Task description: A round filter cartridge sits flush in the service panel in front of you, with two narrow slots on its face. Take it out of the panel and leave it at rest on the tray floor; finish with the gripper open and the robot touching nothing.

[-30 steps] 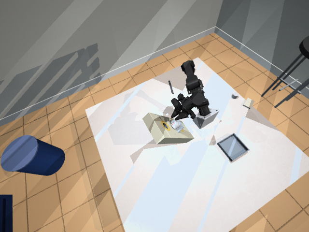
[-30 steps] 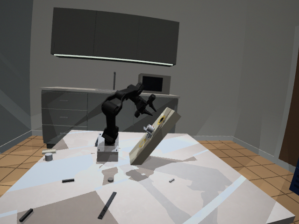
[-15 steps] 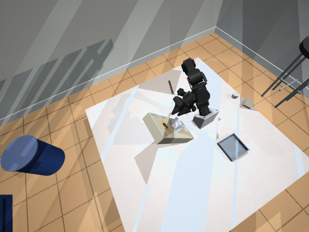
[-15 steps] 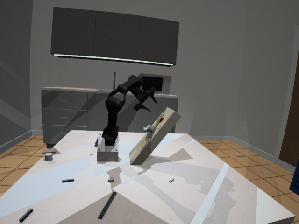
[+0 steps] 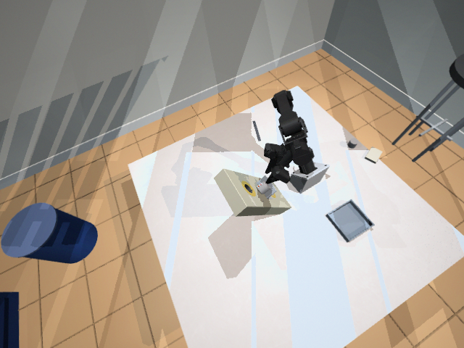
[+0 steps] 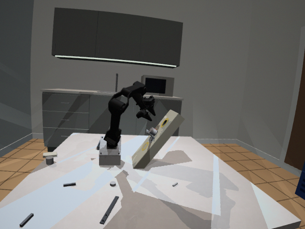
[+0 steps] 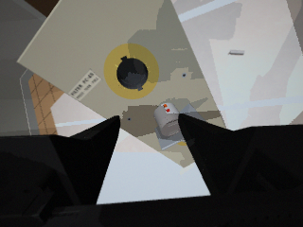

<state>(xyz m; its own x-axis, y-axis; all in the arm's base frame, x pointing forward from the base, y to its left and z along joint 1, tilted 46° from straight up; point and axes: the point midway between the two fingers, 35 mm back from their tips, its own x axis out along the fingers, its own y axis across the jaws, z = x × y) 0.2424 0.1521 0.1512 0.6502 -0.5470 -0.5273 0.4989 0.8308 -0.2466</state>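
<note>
The filter cartridge is 9 cm below my gripper tip. The rest, counted from my gripper tip: tray 31 cm behind, 29 cm to the left, 31 cm below; then beige block 70 cm behind, 8 cm to the left, 31 cm below.
</note>
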